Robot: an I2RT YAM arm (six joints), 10 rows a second.
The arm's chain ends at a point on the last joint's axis. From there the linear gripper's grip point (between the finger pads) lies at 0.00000 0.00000 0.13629 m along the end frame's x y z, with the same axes.
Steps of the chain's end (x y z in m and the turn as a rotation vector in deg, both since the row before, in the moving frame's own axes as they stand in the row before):
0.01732, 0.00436, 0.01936, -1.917, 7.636, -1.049
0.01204, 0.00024, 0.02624, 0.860, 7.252, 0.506
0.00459, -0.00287, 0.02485, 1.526, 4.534, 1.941
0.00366, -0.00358, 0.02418, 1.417, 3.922, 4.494
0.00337, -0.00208, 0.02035, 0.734, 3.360, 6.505
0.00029, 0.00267, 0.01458, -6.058, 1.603, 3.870
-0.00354, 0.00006, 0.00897, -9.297, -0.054, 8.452
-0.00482, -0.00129, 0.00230, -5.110, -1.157, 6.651
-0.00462, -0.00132, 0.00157, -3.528, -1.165, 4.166
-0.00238, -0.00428, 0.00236, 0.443, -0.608, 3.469
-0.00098, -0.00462, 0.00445, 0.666, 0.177, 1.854
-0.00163, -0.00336, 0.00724, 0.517, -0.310, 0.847
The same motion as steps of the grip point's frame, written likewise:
0.03547, 0.00874, 0.01808, -1.917, 7.636, -1.049
0.02925, -0.00172, 0.02513, 0.860, 7.252, 0.506
0.01542, -0.00631, 0.02438, 1.526, 4.534, 1.941
0.01310, -0.00658, 0.02382, 1.417, 3.922, 4.494
0.01144, -0.00337, 0.02010, 0.734, 3.360, 6.505
0.00361, 0.01717, 0.01377, -6.058, 1.603, 3.870
-0.00529, 0.02199, 0.00718, -9.297, -0.054, 8.452
-0.00827, 0.01066, 0.00173, -5.110, -1.157, 6.651
-0.00769, 0.00696, 0.00128, -3.528, -1.165, 4.166
-0.00379, -0.00538, 0.00235, 0.443, -0.608, 3.469
-0.00053, -0.00620, 0.00444, 0.666, 0.177, 1.854
-0.00236, -0.00460, 0.00723, 0.517, -0.310, 0.847

